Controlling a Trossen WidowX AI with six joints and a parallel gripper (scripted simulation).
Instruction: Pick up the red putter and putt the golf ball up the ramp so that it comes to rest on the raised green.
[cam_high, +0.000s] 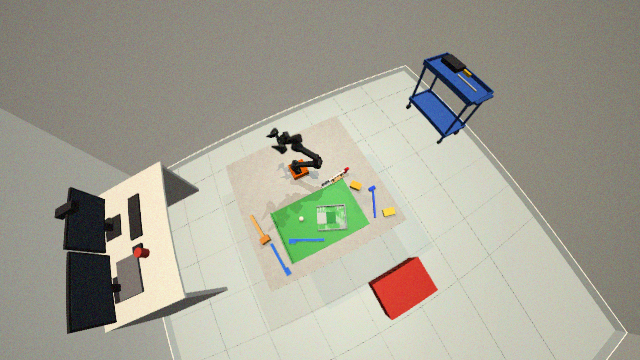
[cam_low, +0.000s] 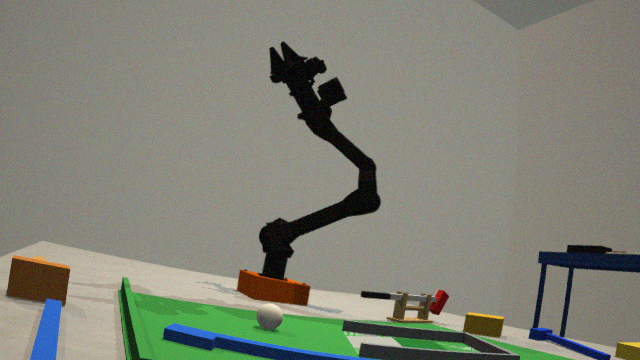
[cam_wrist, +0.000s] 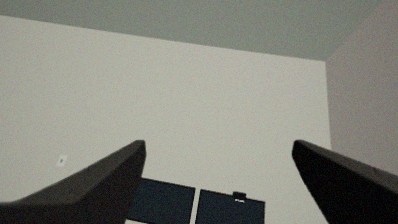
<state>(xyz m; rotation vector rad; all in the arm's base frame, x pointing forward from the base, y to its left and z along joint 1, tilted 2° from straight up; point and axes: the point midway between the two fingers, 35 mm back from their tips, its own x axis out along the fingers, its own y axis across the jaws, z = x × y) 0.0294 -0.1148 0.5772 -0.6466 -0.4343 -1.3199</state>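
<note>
My gripper tip is now 160 mm short of the red putter, 410 mm to the right of it and 600 mm above it. Also, from my gripper tip: white golf ball: 390 mm ahead, 10 mm to the right, 640 mm below.
</note>
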